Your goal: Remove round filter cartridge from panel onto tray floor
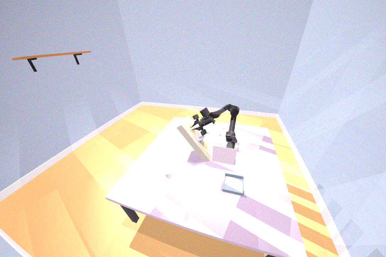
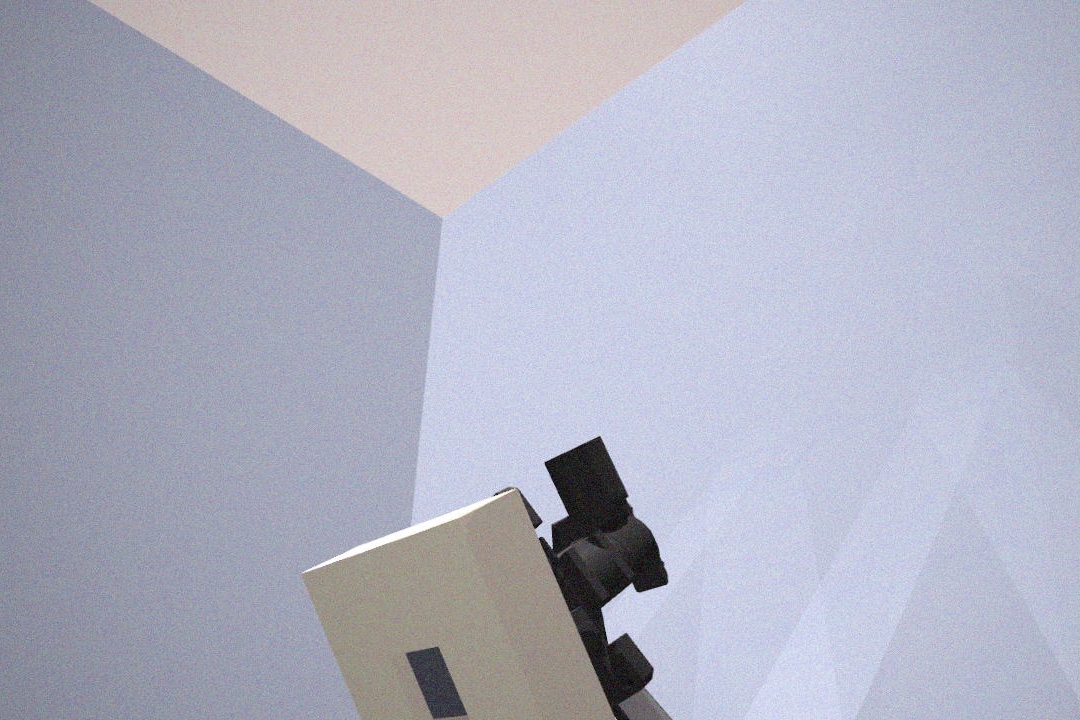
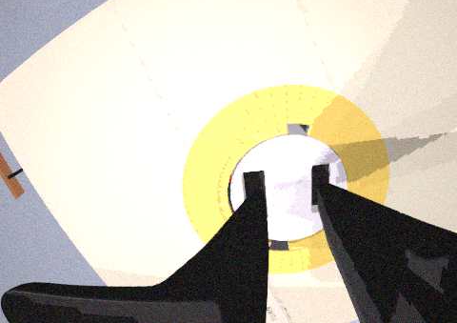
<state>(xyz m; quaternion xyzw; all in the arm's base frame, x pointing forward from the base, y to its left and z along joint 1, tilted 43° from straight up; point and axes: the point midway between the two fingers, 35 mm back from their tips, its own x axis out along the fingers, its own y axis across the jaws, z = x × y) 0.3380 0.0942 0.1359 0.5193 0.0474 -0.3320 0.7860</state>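
Now: the round filter cartridge 2 cm ahead of my gripper tip and 1 cm below it. Also, from my gripper tip: grey-rimmed tray (39 cm behind, 31 cm to the left, 27 cm below).
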